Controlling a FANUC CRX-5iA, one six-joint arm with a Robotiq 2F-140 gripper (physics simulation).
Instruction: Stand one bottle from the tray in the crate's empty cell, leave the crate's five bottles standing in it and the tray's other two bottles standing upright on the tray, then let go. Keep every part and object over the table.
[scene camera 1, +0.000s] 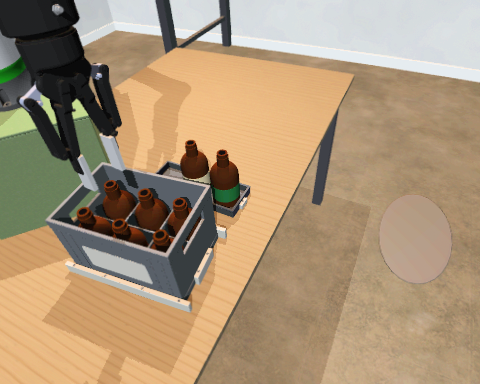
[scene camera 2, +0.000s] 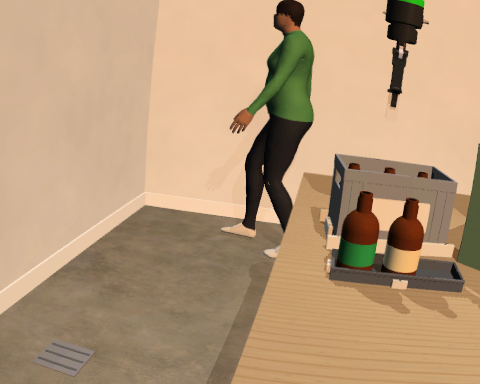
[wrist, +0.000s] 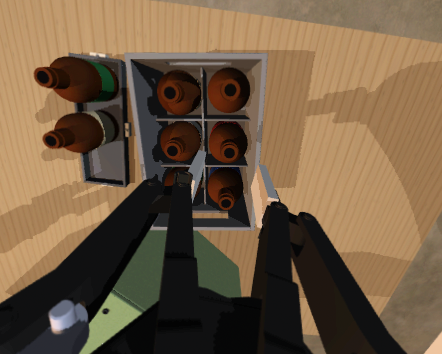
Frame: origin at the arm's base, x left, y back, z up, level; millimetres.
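Where they show: gripper, fingertip midpoint: (scene camera 1: 105, 177) (scene camera 2: 390, 119) (wrist: 229, 170); arm's base, origin of the base link: (scene camera 1: 12, 92).
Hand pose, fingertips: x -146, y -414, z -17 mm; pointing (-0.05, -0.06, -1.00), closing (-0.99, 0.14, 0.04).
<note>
Each offset is from my fingertips to the top centre of the thing. "pt": to the spot under its first point. Level surfaces: height alone.
The grey crate {dx +40, dy +18, dz -107 mm} (scene camera 1: 160, 272) (scene camera 2: 440, 212) (wrist: 195, 56) stands on the table with a brown bottle upright in each cell, in two rows. The bottle with a red label {dx -6, dy +14, dz -119 mm} (wrist: 228, 142) is in the middle cell of the row away from the tray. The dark tray (scene camera 1: 227, 211) (scene camera 2: 432, 283) (wrist: 102, 172) holds a green-label bottle {dx +269, dy -74, dz -122 mm} (scene camera 1: 225, 175) (scene camera 2: 357, 240) (wrist: 77, 80) and a cream-label bottle {dx +277, dy +18, dz -122 mm} (scene camera 1: 194, 162) (scene camera 2: 405, 240) (wrist: 80, 132), both upright. My gripper (scene camera 1: 105, 176) (scene camera 2: 392, 112) (wrist: 229, 170) is open and empty, above the crate and clear of the bottles. Bottle bases in the crate are hidden.
Pale strips {pt dx -61, dy -3, dz -253 mm} (scene camera 1: 127, 285) border the crate's base on the table {dz -282 mm} (scene camera 1: 260, 105) (scene camera 2: 325, 340). A green block (scene camera 1: 45, 175) (wrist: 200, 265) is beside the crate. A person in a green top (scene camera 2: 292, 75) stands on the floor beyond the table edge.
</note>
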